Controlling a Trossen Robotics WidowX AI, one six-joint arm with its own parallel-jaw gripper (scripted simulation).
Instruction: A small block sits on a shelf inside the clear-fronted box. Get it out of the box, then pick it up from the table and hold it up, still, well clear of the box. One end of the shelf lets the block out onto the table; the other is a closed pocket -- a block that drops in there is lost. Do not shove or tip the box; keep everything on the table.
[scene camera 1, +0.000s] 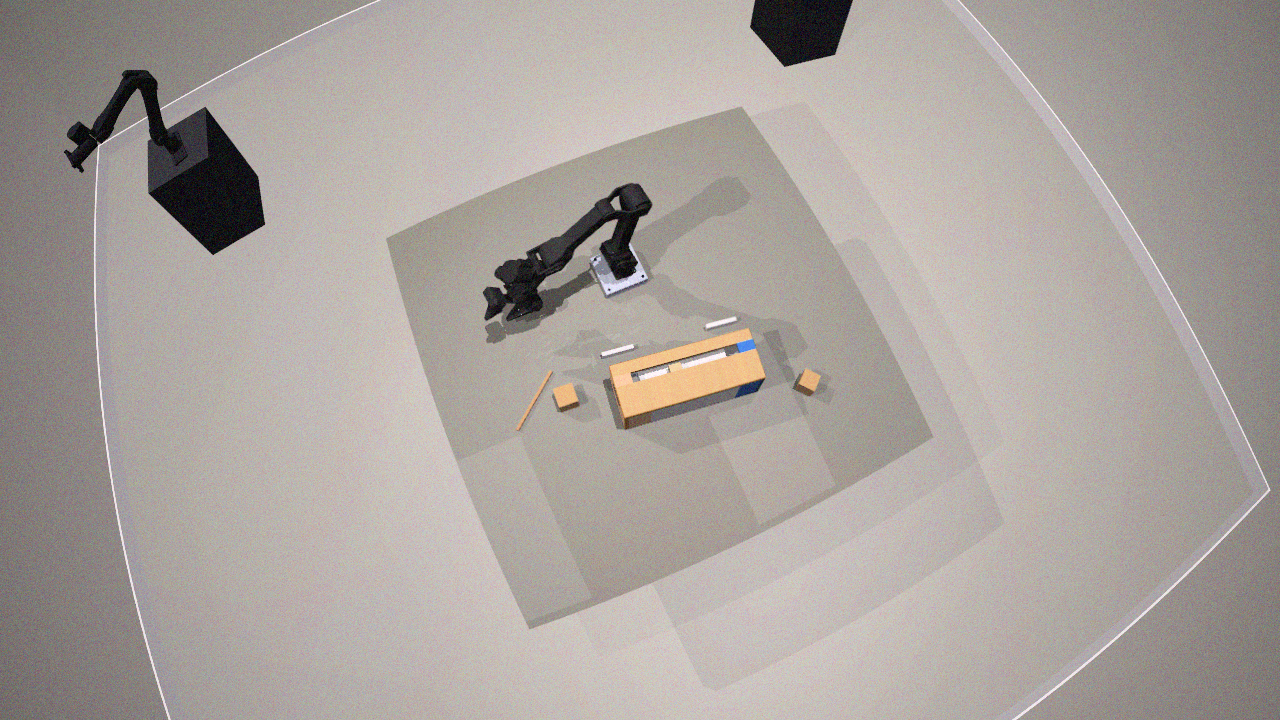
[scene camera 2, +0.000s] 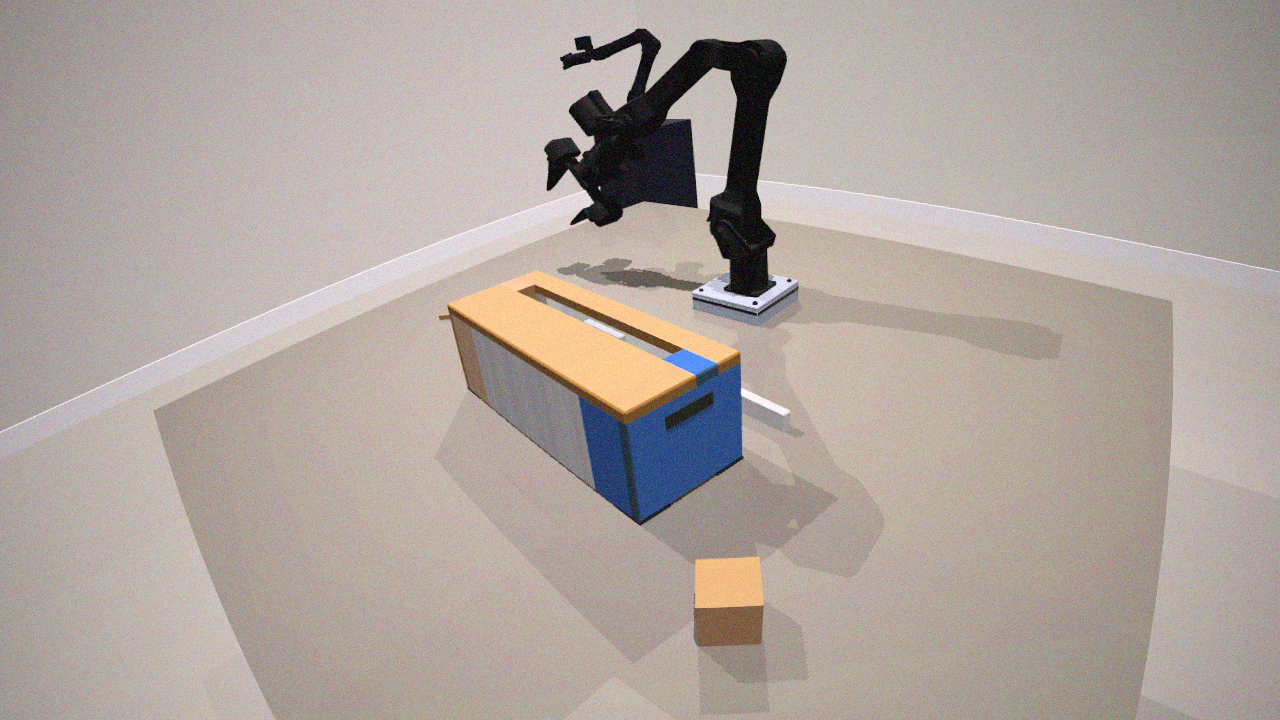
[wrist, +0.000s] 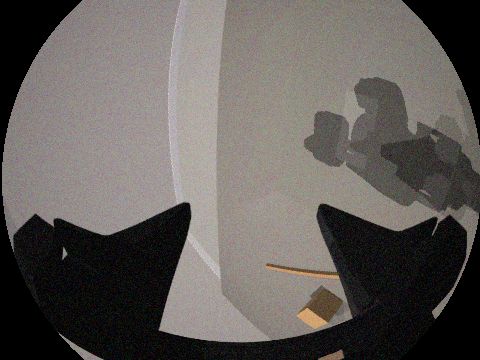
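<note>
My gripper's visible to me, and you'd see it in scene camera 1 and in the wrist view as well. There's a box that I can see too.
</note>
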